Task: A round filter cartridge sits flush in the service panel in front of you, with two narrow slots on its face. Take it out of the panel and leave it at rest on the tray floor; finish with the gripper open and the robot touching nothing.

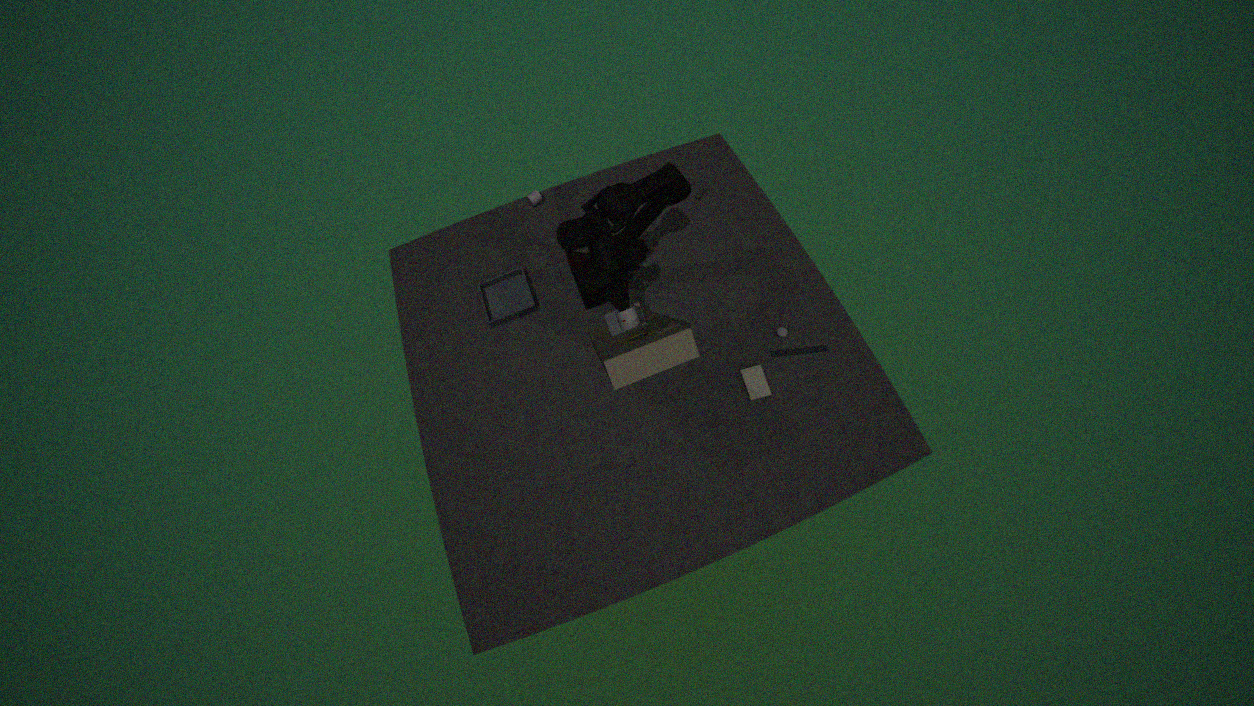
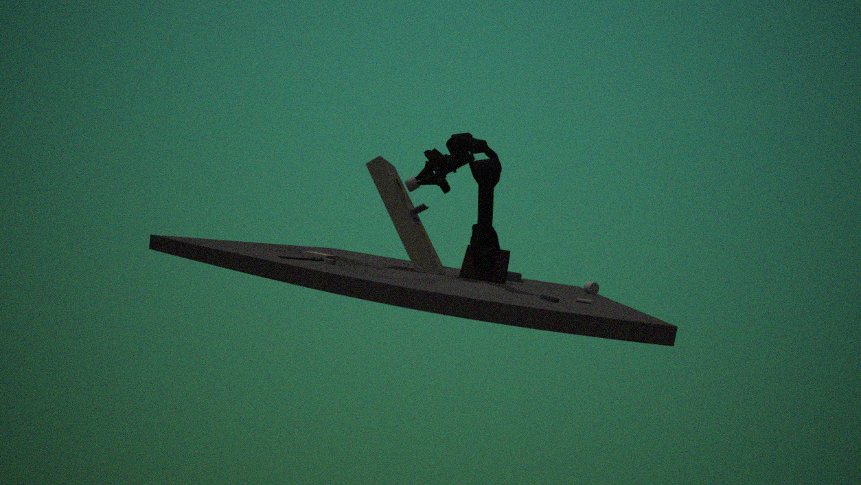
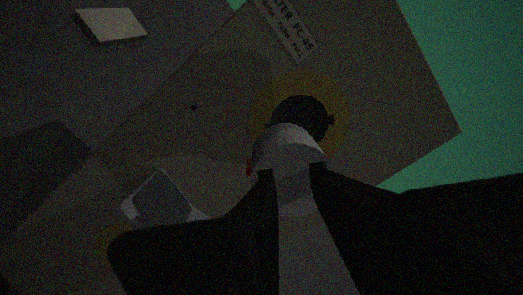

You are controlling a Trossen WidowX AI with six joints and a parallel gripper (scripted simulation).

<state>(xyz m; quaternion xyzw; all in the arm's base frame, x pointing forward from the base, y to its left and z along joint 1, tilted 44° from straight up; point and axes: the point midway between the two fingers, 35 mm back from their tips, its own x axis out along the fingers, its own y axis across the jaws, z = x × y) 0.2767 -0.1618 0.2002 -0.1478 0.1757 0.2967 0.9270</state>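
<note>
The round white filter cartridge is 10 mm below my gripper tip and 10 mm ahead of it. The rest, counted from my gripper tip: blue-grey tray (320 mm behind, 310 mm to the right, 300 mm below).
</note>
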